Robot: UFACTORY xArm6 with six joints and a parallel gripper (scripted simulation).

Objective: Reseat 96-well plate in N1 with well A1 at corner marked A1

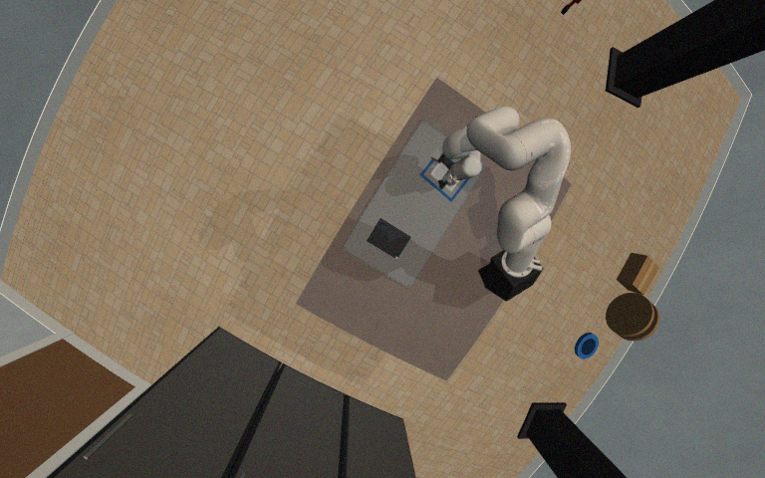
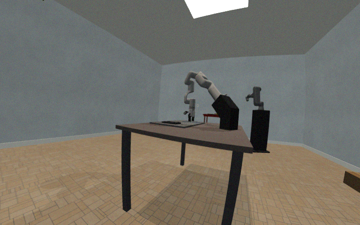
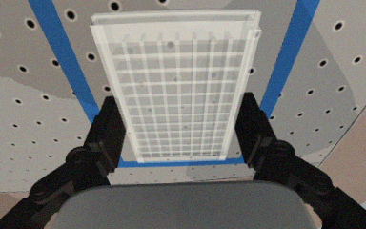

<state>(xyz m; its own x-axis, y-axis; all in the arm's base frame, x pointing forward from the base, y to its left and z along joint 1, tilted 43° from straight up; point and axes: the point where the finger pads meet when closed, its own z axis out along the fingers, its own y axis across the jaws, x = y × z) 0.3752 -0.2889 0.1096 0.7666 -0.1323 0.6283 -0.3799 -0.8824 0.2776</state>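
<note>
Right now the 96-well plate is 10 mm below my hand. From my hand the other things lie so: dark plate nest N1: 200 mm ahead, 340 mm to the left, 10 mm below; then A1 corner mark: 140 mm ahead, 410 mm to the left, 10 mm below.
</note>
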